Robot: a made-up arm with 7 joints. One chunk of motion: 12 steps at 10 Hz.
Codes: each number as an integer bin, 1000 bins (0 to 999) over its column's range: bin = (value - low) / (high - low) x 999, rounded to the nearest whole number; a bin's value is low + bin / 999 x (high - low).
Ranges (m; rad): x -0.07..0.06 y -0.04..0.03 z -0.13..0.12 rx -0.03..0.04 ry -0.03..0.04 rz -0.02..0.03
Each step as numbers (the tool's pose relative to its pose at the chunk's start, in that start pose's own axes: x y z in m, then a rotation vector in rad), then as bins.
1 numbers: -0.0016 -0.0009 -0.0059 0.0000 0.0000 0.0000
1 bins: 526 558 496 428 428 400
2 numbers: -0.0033 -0.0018 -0.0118 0.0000 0.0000 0.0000
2 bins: 513 545 472 428 428 400
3 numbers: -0.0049 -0.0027 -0.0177 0.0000 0.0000 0.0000
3 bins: 500 532 449 428 428 400
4 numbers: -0.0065 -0.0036 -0.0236 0.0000 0.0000 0.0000
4 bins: 488 519 425 428 428 400
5 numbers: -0.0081 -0.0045 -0.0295 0.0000 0.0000 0.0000
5 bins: 476 507 402 428 428 400
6 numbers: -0.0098 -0.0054 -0.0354 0.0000 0.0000 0.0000
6 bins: 463 494 378 428 428 400
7 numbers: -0.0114 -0.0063 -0.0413 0.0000 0.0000 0.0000
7 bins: 450 481 354 428 428 400
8 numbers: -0.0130 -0.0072 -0.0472 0.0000 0.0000 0.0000
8 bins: 438 468 331 428 428 400
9 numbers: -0.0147 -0.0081 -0.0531 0.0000 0.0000 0.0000
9 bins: 425 455 307 428 428 400
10 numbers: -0.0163 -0.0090 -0.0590 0.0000 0.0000 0.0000
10 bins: 413 442 284 428 428 400
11 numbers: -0.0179 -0.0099 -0.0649 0.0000 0.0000 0.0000
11 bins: 400 430 260 428 428 400
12 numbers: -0.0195 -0.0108 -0.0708 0.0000 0.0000 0.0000
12 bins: 388 417 237 428 428 400
